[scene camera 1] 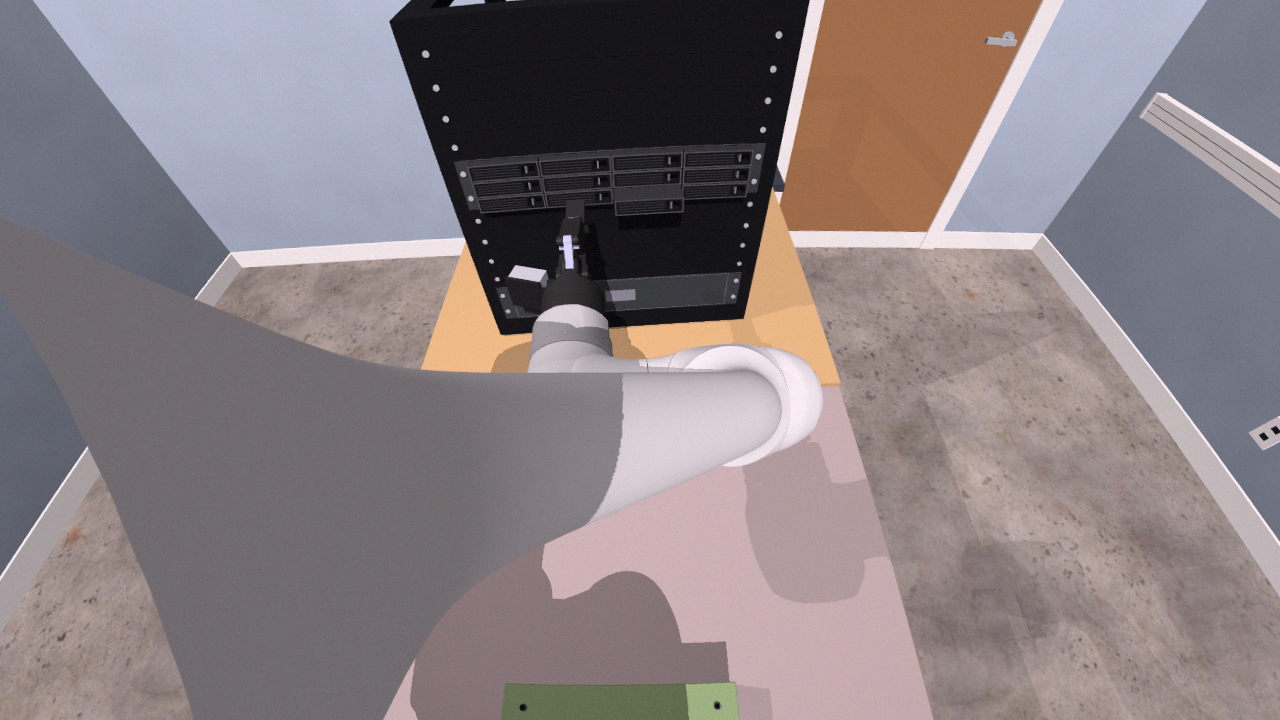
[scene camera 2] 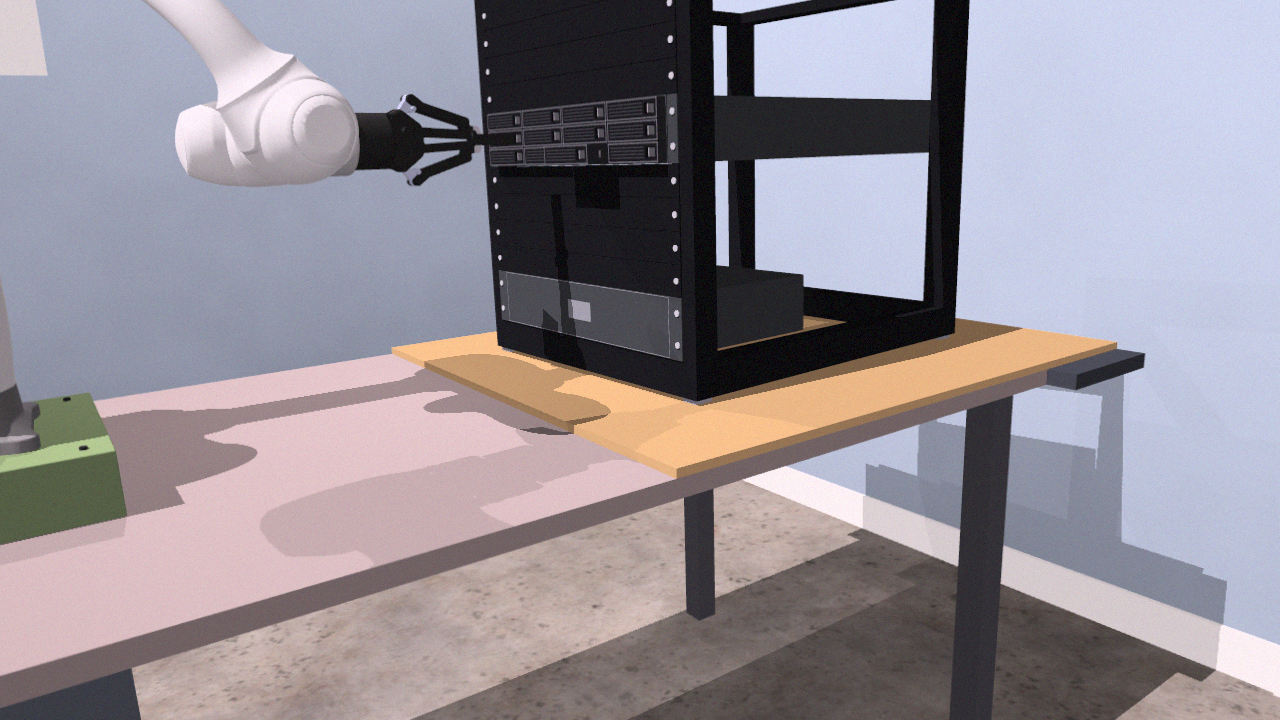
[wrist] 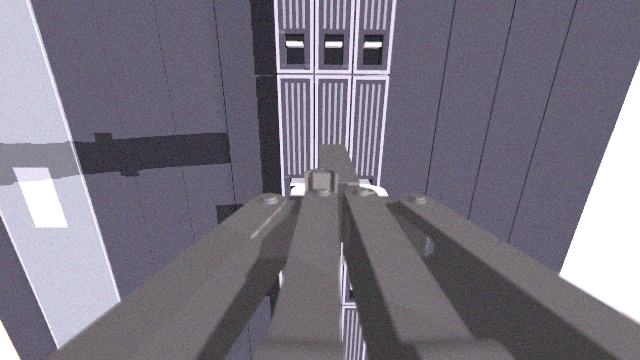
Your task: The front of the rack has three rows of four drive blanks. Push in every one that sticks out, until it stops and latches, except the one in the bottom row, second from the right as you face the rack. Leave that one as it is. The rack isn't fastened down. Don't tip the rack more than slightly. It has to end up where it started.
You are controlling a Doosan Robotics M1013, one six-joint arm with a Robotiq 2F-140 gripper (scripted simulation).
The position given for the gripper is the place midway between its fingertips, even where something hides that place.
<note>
In view: the gripper (scene camera 2: 509,139), a ribbed drive blank (scene camera 1: 650,199), a ribbed drive blank (wrist: 296,93) and a tan board (scene camera 2: 657,429).
The gripper also shows in the wrist view (wrist: 331,165). The tan board also shows in scene camera 1 (scene camera 1: 780,313).
</note>
